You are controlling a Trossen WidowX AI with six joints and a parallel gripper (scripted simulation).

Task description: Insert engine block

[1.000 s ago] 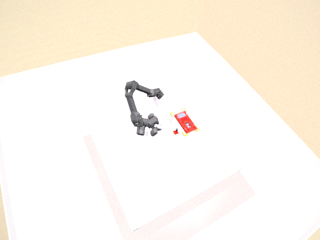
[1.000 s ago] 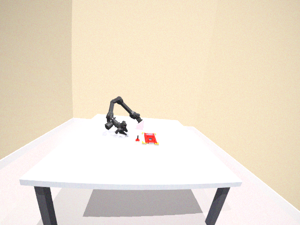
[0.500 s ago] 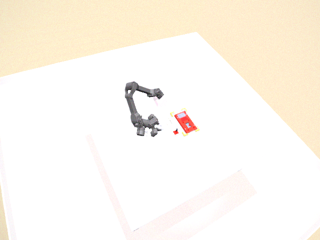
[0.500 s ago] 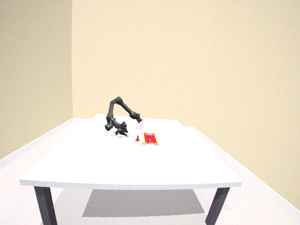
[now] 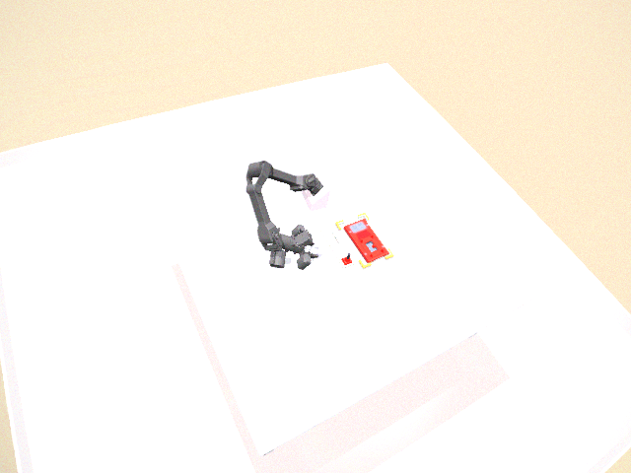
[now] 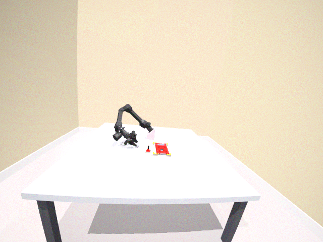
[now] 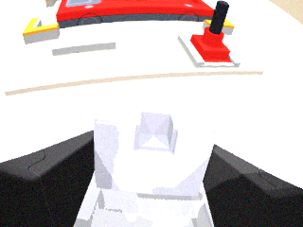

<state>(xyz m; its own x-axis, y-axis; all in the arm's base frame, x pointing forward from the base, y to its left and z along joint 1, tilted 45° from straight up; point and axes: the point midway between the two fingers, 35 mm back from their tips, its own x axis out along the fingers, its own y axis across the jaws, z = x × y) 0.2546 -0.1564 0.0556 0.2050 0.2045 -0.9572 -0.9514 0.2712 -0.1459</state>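
The engine block lies 1 cm above my gripper tip.
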